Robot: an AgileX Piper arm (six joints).
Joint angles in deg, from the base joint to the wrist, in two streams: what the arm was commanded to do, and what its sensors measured. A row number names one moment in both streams.
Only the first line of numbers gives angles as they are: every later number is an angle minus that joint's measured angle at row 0.
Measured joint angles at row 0: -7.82, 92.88, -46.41, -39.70, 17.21, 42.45
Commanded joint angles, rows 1 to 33: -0.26, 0.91, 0.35, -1.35, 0.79, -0.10; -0.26, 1.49, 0.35, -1.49, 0.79, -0.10; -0.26, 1.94, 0.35, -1.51, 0.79, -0.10; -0.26, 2.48, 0.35, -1.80, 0.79, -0.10; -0.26, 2.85, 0.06, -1.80, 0.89, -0.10; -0.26, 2.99, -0.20, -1.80, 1.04, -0.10; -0.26, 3.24, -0.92, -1.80, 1.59, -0.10; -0.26, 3.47, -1.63, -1.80, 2.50, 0.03; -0.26, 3.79, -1.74, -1.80, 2.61, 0.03; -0.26, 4.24, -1.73, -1.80, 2.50, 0.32; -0.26, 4.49, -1.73, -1.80, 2.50, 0.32; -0.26, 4.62, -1.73, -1.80, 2.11, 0.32; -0.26, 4.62, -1.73, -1.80, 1.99, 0.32; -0.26, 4.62, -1.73, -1.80, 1.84, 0.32; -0.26, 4.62, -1.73, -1.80, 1.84, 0.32; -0.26, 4.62, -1.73, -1.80, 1.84, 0.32; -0.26, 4.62, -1.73, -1.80, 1.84, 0.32; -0.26, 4.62, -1.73, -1.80, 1.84, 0.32; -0.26, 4.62, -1.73, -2.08, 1.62, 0.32; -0.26, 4.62, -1.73, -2.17, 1.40, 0.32; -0.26, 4.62, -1.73, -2.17, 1.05, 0.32; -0.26, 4.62, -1.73, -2.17, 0.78, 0.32; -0.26, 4.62, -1.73, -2.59, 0.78, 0.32; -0.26, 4.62, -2.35, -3.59, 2.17, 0.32; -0.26, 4.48, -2.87, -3.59, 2.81, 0.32; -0.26, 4.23, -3.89, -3.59, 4.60, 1.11; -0.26, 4.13, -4.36, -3.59, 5.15, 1.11; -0.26, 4.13, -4.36, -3.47, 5.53, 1.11; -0.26, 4.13, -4.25, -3.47, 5.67, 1.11; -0.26, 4.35, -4.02, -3.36, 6.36, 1.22; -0.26, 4.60, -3.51, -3.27, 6.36, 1.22; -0.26, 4.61, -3.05, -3.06, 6.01, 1.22; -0.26, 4.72, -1.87, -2.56, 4.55, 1.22
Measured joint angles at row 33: 0.00, 4.64, -4.04, -2.82, 4.84, 0.90
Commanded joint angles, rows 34 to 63: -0.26, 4.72, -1.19, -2.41, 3.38, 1.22; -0.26, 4.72, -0.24, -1.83, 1.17, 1.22; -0.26, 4.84, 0.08, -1.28, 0.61, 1.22; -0.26, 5.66, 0.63, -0.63, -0.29, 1.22; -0.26, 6.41, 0.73, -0.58, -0.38, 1.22; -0.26, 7.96, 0.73, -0.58, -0.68, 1.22; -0.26, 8.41, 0.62, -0.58, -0.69, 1.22; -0.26, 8.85, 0.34, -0.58, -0.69, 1.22; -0.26, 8.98, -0.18, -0.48, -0.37, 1.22; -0.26, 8.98, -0.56, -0.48, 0.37, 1.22; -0.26, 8.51, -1.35, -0.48, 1.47, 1.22; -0.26, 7.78, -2.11, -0.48, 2.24, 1.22; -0.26, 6.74, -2.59, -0.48, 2.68, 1.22; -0.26, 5.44, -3.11, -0.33, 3.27, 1.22; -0.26, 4.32, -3.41, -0.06, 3.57, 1.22; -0.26, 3.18, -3.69, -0.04, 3.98, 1.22; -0.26, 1.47, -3.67, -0.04, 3.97, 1.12; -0.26, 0.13, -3.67, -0.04, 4.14, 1.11; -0.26, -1.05, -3.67, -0.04, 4.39, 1.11; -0.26, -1.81, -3.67, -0.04, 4.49, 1.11; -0.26, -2.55, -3.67, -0.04, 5.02, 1.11; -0.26, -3.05, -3.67, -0.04, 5.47, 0.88; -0.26, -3.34, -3.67, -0.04, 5.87, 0.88; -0.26, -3.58, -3.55, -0.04, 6.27, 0.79; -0.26, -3.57, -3.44, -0.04, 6.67, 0.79; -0.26, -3.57, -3.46, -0.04, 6.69, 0.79; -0.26, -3.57, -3.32, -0.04, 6.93, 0.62; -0.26, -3.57, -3.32, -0.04, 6.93, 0.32; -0.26, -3.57, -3.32, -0.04, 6.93, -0.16; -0.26, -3.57, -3.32, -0.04, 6.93, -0.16
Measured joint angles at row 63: 0.00, -3.00, -3.57, 0.25, 5.51, 0.85
